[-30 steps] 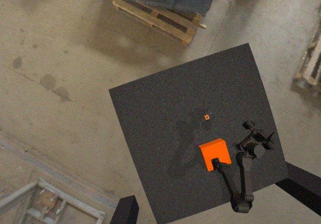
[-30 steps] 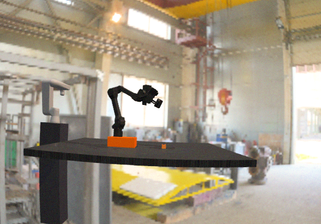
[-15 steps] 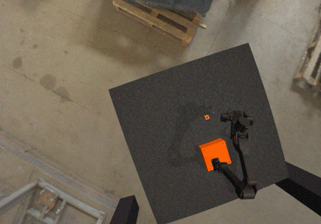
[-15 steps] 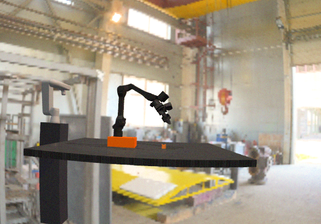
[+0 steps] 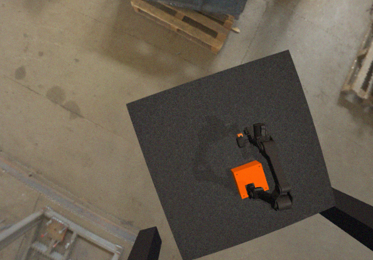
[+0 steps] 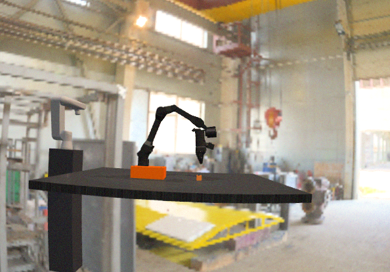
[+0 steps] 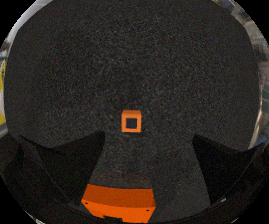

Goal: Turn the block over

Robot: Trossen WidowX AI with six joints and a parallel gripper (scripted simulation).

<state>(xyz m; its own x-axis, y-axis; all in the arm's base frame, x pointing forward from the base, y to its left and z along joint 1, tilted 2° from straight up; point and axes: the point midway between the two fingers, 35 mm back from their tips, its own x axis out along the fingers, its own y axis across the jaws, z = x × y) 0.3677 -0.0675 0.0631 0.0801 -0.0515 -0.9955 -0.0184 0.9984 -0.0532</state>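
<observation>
The small orange block lies 1 cm behind my gripper tip, 2 cm to the left of it and 8 cm below it.
</observation>
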